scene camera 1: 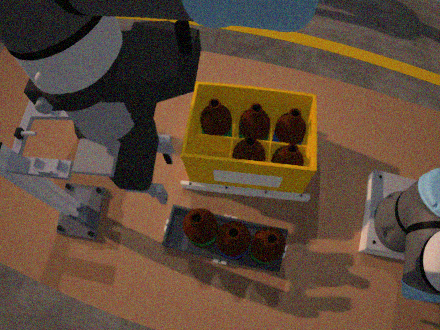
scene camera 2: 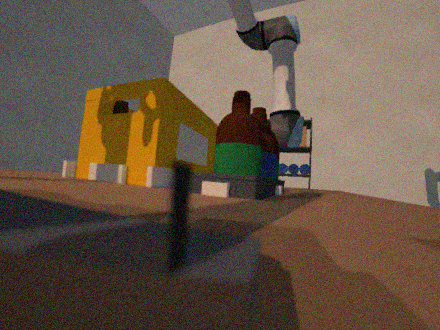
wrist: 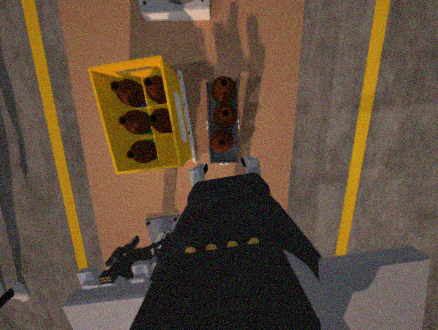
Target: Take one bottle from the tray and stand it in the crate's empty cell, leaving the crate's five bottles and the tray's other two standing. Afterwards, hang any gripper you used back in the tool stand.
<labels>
A blue-labelled bottle [scene camera 1: 233, 239] is 0.64 m from the lens. A green-banded bottle [scene camera 1: 268, 244]: 0.64 m from the lens. A green-banded bottle [scene camera 1: 200, 225]: 0.66 m from the lens. A green-banded bottle [scene camera 1: 255, 122]: 0.77 m from the lens.
</labels>
